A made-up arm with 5 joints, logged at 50 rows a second.
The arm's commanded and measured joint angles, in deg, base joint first. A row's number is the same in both.
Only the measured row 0 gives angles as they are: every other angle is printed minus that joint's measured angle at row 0.
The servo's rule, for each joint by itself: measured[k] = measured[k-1] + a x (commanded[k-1-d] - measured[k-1]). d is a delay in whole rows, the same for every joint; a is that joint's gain. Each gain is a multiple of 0.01, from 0.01 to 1. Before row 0 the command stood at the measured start. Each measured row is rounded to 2 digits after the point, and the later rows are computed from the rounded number. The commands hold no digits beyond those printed.
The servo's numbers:
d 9
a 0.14 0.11 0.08 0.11 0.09
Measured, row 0:
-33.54, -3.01, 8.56, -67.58, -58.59
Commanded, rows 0 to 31:
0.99, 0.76, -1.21, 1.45, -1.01
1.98, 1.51, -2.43, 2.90, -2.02
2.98, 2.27, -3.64, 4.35, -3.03
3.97, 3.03, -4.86, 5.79, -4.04
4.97, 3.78, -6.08, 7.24, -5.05
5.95, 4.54, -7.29, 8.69, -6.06
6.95, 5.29, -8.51, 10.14, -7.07
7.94, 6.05, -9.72, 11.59, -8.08
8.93, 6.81, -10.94, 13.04, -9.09
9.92, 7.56, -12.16, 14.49, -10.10
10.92, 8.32, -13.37, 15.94, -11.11
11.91, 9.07, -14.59, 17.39, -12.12
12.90, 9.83, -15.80, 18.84, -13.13
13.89, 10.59, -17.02, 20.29, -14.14
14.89, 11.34, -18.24, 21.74, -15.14
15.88, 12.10, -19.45, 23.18, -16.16
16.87, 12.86, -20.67, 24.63, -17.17
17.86, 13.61, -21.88, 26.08, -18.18
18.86, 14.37, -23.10, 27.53, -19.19
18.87, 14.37, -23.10, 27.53, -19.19
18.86, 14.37, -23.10, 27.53, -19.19
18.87, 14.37, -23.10, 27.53, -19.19
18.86, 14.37, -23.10, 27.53, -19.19
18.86, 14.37, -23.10, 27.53, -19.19
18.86, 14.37, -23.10, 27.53, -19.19
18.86, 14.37, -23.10, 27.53, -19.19
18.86, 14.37, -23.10, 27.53, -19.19
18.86, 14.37, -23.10, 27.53, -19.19
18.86, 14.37, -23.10, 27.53, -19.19
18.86, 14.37, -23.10, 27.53, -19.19
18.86, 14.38, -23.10, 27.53, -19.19
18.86, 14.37, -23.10, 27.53, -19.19
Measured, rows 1 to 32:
0.00, 0.00, 0.00, 0.00, 0.00
0.00, 0.00, 0.00, 0.00, 0.00
0.00, 0.00, 0.00, 0.00, 0.00
0.00, 0.00, 0.00, 0.00, 0.00
0.00, 0.00, 0.00, 0.00, 0.00
0.00, 0.00, 0.00, 0.00, 0.00
0.00, 0.00, 0.00, 0.00, 0.00
0.00, 0.00, 0.00, 0.00, 0.00
0.00, 0.00, 0.00, 0.00, 0.00
0.14, 0.08, -0.10, 0.16, -0.09
0.40, 0.24, -0.29, 0.46, -0.26
0.76, 0.46, -0.56, 0.89, -0.51
1.21, 0.74, -0.90, 1.43, -0.83
1.74, 1.07, -1.31, 2.07, -1.21
2.33, 1.45, -1.79, 2.80, -1.65
2.98, 1.87, -2.33, 3.61, -2.14
3.67, 2.33, -2.92, 4.49, -2.67
4.41, 2.82, -3.56, 5.43, -3.25
5.18, 3.34, -4.25, 6.43, -3.87
5.98, 3.89, -4.98, 7.48, -4.52
6.81, 4.46, -5.75, 8.57, -5.20
7.66, 5.05, -6.55, 9.70, -5.91
8.53, 5.66, -7.39, 10.86, -6.65
9.42, 6.28, -8.26, 12.06, -7.41
10.32, 6.92, -9.16, 13.28, -8.20
11.24, 7.57, -10.08, 14.53, -9.01
12.17, 8.23, -11.02, 15.80, -9.84
13.11, 8.91, -11.99, 17.09, -10.68
13.92, 9.51, -12.88, 18.24, -11.45
14.61, 10.04, -13.70, 19.26, -12.15
15.21, 10.52, -14.45, 20.17, -12.78
15.72, 10.94, -15.14, 20.98, -13.36

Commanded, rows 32 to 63:
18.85, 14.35, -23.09, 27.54, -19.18
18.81, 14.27, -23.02, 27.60, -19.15
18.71, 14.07, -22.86, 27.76, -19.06
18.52, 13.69, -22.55, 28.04, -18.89
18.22, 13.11, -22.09, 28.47, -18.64
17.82, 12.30, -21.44, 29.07, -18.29
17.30, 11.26, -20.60, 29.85, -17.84
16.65, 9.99, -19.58, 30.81, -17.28
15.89, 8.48, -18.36, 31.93, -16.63
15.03, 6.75, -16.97, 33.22, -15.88
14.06, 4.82, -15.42, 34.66, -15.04
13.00, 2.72, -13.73, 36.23, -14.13
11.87, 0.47, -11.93, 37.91, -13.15
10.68, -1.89, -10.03, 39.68, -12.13
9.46, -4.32, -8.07, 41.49, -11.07
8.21, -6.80, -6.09, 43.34, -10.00
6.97, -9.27, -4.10, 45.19, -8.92
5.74, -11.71, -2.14, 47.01, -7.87
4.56, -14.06, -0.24, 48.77, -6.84
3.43, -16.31, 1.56, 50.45, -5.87
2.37, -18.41, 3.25, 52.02, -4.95
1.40, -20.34, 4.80, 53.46, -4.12
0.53, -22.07, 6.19, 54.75, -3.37
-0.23, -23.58, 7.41, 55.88, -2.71
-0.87, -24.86, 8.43, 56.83, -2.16
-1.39, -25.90, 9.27, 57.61, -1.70
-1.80, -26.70, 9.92, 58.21, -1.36
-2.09, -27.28, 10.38, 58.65, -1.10
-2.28, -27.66, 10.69, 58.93, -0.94
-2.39, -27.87, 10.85, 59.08, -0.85
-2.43, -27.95, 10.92, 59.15, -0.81
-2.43, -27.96, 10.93, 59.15, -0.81
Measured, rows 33 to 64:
16.16, 11.32, -15.78, 21.70, -13.88
16.54, 11.66, -16.37, 22.34, -14.36
16.86, 11.96, -16.91, 22.91, -14.79
17.14, 12.23, -17.41, 23.42, -15.19
17.38, 12.47, -17.87, 23.87, -15.55
17.59, 12.68, -18.29, 24.27, -15.88
17.77, 12.87, -18.67, 24.63, -16.18
17.92, 13.04, -19.02, 24.95, -16.45
18.05, 13.19, -19.35, 25.23, -16.70
18.16, 13.32, -19.65, 25.48, -16.92
18.25, 13.42, -19.92, 25.71, -17.12
18.31, 13.49, -20.16, 25.94, -17.29
18.34, 13.51, -20.35, 26.17, -17.43
18.32, 13.47, -20.49, 26.42, -17.54
18.25, 13.34, -20.57, 26.71, -17.61
18.12, 13.11, -20.57, 27.06, -17.63
17.91, 12.77, -20.49, 27.47, -17.60
17.63, 12.30, -20.32, 27.96, -17.51
17.27, 11.69, -20.05, 28.54, -17.36
16.82, 10.93, -19.68, 29.21, -17.15
16.29, 10.03, -19.20, 29.98, -16.88
15.67, 8.98, -18.62, 30.85, -16.54
14.97, 7.78, -17.93, 31.82, -16.14
14.20, 6.45, -17.14, 32.88, -15.68
13.36, 4.99, -16.26, 34.03, -15.17
12.47, 3.42, -15.29, 35.26, -14.61
11.53, 1.76, -14.24, 36.55, -14.00
10.55, 0.02, -13.12, 37.89, -13.36
9.55, -1.78, -11.95, 39.27, -12.69
8.54, -3.61, -10.73, 40.67, -11.99
7.54, -5.45, -9.49, 42.08, -11.28
6.56, -7.28, -8.24, 43.47, -10.57

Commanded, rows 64 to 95:
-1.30, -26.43, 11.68, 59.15, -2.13
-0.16, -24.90, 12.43, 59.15, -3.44
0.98, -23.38, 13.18, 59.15, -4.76
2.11, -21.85, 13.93, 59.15, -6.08
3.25, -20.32, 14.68, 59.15, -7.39
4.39, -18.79, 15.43, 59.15, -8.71
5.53, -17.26, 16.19, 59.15, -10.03
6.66, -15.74, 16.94, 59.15, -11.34
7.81, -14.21, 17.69, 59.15, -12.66
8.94, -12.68, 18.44, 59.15, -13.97
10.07, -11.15, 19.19, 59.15, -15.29
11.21, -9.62, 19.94, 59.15, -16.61
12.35, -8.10, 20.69, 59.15, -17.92
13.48, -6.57, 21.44, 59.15, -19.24
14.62, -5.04, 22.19, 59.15, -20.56
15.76, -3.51, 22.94, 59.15, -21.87
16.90, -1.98, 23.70, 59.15, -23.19
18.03, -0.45, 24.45, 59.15, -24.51
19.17, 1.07, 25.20, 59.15, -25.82
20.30, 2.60, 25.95, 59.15, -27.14
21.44, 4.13, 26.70, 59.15, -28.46
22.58, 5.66, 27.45, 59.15, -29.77
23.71, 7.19, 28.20, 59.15, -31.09
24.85, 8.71, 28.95, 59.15, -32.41
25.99, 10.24, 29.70, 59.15, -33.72
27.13, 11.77, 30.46, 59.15, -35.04
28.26, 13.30, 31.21, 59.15, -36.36
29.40, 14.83, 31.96, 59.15, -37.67
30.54, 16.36, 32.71, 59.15, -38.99
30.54, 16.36, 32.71, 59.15, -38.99
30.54, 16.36, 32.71, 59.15, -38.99
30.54, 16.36, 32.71, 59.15, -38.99
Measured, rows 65 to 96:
5.61, -9.07, -6.99, 44.84, -9.86
4.70, -10.81, -5.76, 46.16, -9.17
3.85, -12.47, -4.56, 47.42, -8.50
3.06, -14.04, -3.40, 48.61, -7.86
2.34, -15.50, -2.30, 49.71, -7.25
1.69, -16.84, -1.26, 50.72, -6.68
1.12, -18.05, -0.29, 51.64, -6.16
0.62, -19.14, 0.61, 52.47, -5.68
0.19, -20.11, 1.44, 53.20, -5.24
-0.02, -20.81, 2.26, 53.85, -4.96
-0.04, -21.26, 3.07, 54.43, -4.82
0.10, -21.49, 3.88, 54.95, -4.81
0.38, -21.53, 4.68, 55.41, -4.92
0.78, -21.40, 5.48, 55.82, -5.14
1.29, -21.11, 6.28, 56.19, -5.46
1.88, -20.69, 7.07, 56.52, -5.87
2.55, -20.15, 7.86, 56.81, -6.36
3.29, -19.50, 8.65, 57.07, -6.93
4.08, -18.75, 9.43, 57.30, -7.56
4.92, -17.91, 10.21, 57.50, -8.26
5.80, -17.00, 10.99, 57.68, -9.01
6.72, -16.02, 11.77, 57.84, -9.81
7.67, -14.98, 12.54, 57.98, -10.66
8.64, -13.89, 13.31, 58.11, -11.55
9.64, -12.75, 14.08, 58.22, -12.48
10.66, -11.57, 14.85, 58.32, -13.44
11.69, -10.35, 15.62, 58.41, -14.44
12.74, -9.09, 16.39, 58.49, -15.46
13.80, -7.80, 17.15, 58.56, -16.51
14.87, -6.49, 17.91, 58.62, -17.59
15.95, -5.15, 18.67, 58.68, -18.69
17.04, -3.79, 19.43, 58.73, -19.81

